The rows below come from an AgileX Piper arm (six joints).
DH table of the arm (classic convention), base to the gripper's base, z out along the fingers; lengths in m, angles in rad. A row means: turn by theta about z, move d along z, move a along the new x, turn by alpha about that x. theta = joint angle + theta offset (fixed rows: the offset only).
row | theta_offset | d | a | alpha
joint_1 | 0 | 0.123 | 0 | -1.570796
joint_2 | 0.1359 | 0 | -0.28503 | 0
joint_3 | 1.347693 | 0 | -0.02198 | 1.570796
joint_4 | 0 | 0.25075 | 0 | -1.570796
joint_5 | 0 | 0 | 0 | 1.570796
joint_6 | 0 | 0.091 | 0 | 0
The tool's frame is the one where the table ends.
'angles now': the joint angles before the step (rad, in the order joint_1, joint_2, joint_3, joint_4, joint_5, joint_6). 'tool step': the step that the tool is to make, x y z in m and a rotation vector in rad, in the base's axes. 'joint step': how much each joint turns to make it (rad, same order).
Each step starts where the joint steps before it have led.
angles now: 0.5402 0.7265 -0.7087 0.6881 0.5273 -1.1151
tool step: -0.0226 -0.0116 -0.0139 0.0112 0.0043 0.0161
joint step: 0.0007 -0.1144 0.0815 -0.0010 0.0329 0.0164
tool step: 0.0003 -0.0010 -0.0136 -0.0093 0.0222 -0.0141
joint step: 0.0004 -0.0087 0.0489 0.0006 -0.0220 0.0020
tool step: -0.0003 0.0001 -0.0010 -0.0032 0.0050 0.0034
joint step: -0.0007 0.0000 0.0021 0.0013 0.0056 -0.0014
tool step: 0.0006 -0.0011 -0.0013 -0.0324 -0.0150 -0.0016
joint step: 0.0006 0.0001 -0.0002 -0.0396 0.0030 0.0047
